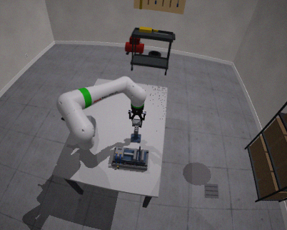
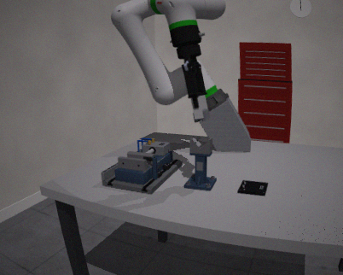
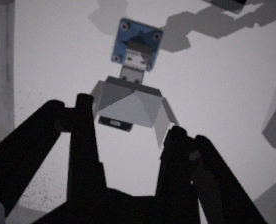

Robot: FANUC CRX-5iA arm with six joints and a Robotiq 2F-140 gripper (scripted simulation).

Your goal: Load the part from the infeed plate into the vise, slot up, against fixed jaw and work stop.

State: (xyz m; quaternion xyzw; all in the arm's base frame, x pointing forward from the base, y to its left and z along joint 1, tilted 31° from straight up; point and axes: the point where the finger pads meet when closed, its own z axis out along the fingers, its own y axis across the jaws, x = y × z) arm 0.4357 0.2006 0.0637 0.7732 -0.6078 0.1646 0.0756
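Now: the part 3 cm below my hand and 1 cm to the left of it. Also, from my hand: air cylinder rod 22 cm to the right, 18 cm below; blue work stop 20 cm below, 13 cm to the right, 7 cm ahead; black infeed plate 26 cm below, 18 cm to the left, 4 cm behind.
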